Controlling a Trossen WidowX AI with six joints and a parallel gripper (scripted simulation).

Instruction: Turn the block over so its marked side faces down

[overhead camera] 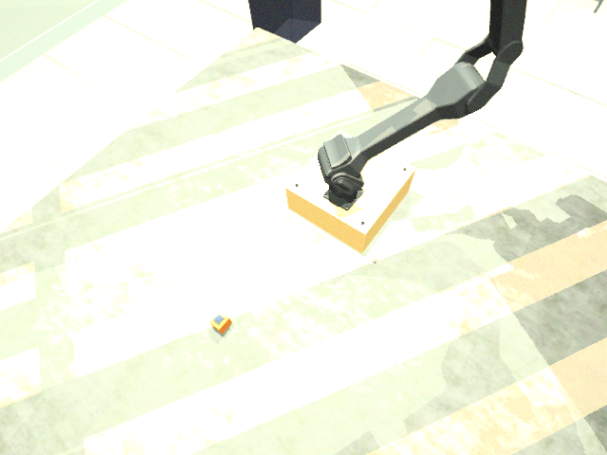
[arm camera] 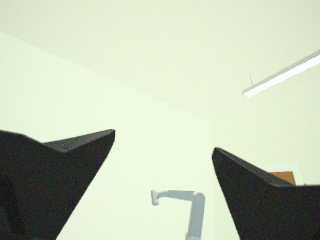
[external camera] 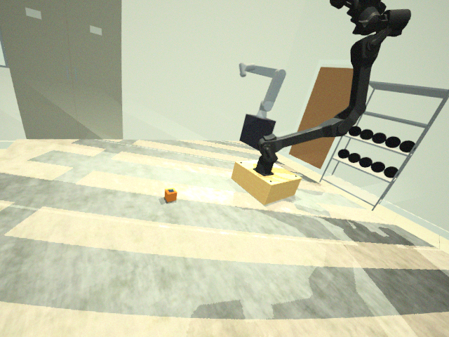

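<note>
Right now the orange block is 74 cm below my gripper tip, 55 cm ahead of it and 3 cm to the right of it.
</note>
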